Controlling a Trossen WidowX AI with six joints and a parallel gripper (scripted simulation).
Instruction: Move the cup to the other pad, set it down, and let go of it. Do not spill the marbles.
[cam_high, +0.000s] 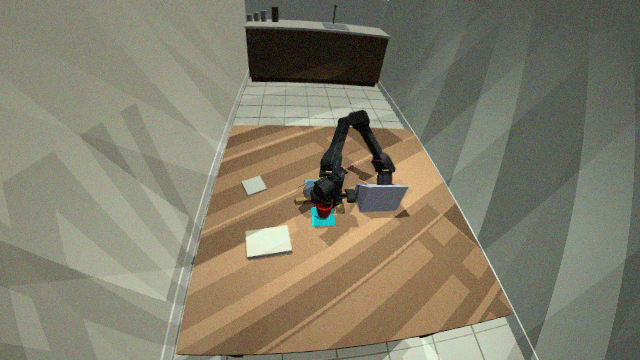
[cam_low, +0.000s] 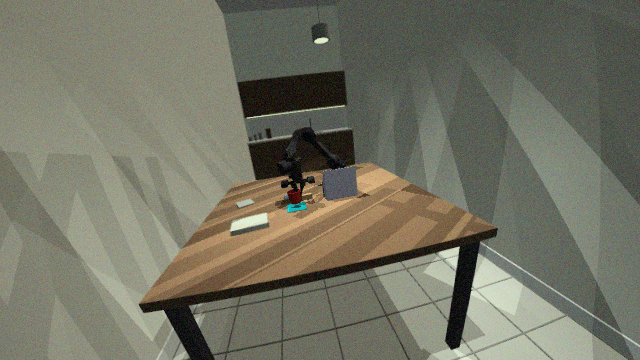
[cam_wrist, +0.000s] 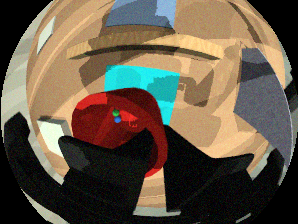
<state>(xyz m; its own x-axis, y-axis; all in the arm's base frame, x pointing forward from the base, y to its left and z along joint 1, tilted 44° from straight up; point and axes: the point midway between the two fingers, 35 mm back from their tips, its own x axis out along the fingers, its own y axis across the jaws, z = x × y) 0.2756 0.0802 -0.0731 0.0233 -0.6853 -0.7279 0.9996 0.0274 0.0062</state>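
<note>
Now: the blue marble 5 cm ahead of my gripper tip, 1 cm to the left of it and 2 cm below it. Also, from my gripper tip: bright cyan pad: 3 cm ahead, 7 cm below; then red cup: 3 cm ahead; then wooden bar: 4 cm ahead, 9 cm to the right, 6 cm below.
</note>
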